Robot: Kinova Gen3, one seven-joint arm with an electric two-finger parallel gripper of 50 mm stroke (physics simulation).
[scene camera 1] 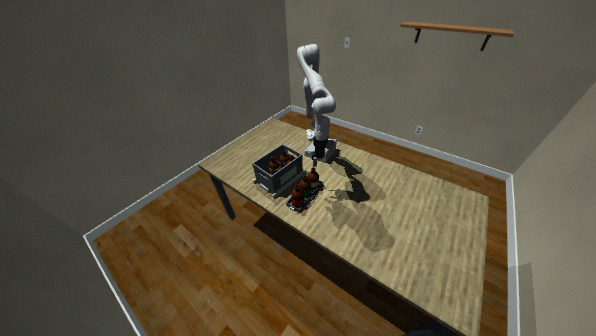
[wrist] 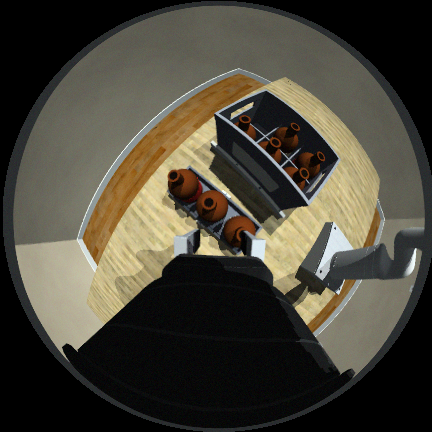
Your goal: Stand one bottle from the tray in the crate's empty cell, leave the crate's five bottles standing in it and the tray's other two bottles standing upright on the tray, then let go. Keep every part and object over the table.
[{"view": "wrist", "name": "gripper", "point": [220,238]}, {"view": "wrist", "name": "green-labelled bottle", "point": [211,205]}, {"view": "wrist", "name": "red-labelled bottle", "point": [182,183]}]
